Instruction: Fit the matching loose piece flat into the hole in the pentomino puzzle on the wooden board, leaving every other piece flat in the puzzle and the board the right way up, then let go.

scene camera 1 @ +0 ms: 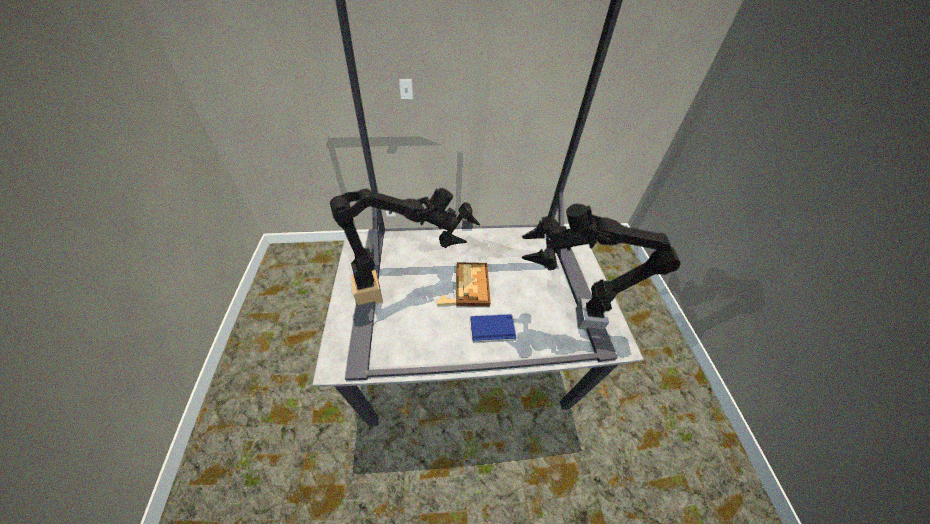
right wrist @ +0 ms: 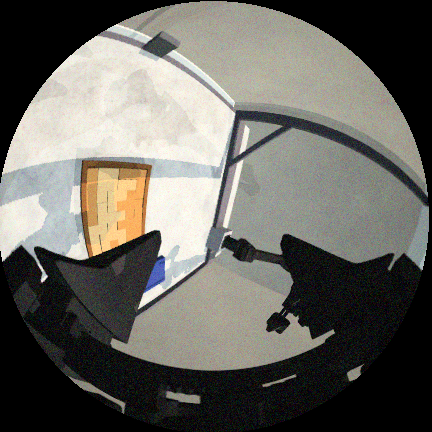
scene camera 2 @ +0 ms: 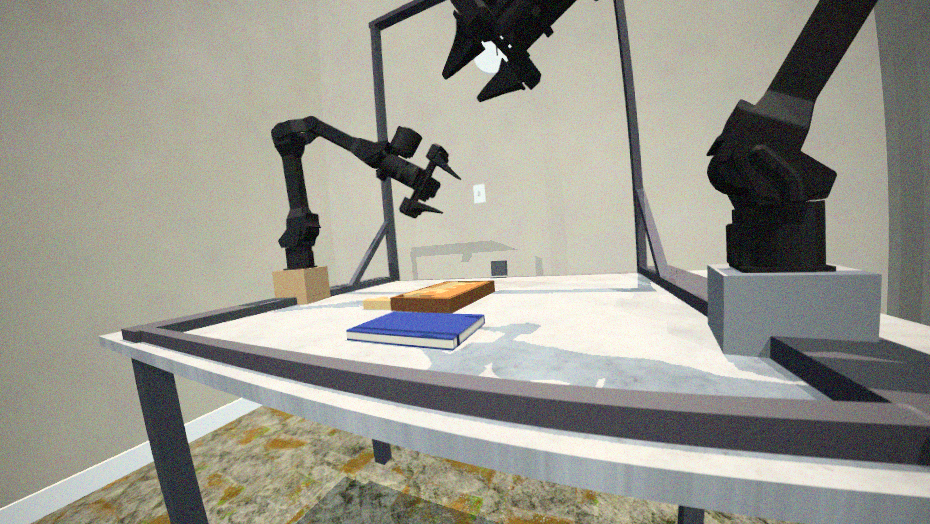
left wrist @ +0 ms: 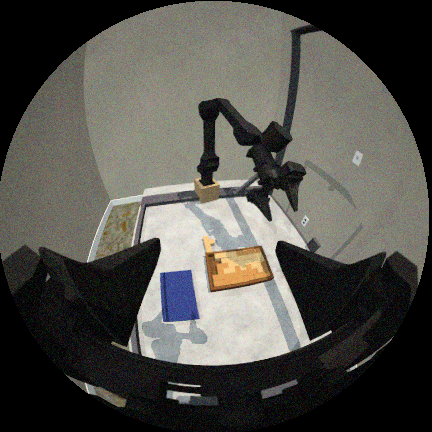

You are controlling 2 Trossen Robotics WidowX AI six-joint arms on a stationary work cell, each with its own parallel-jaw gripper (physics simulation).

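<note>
The wooden board lies on the table, puzzle side up, with tan and orange pieces inside its brown rim. In the left wrist view a dark gap shows at the puzzle's left end. A loose light-yellow piece lies on the table beside the board's near-left corner in scene camera 1. My left gripper is open and empty, high to the right of the board. My right gripper is open and empty, high beyond the board.
A blue book lies flat in front of the board in scene camera 1. Dark frame rails run along the table's edges, and upright posts stand at the back.
</note>
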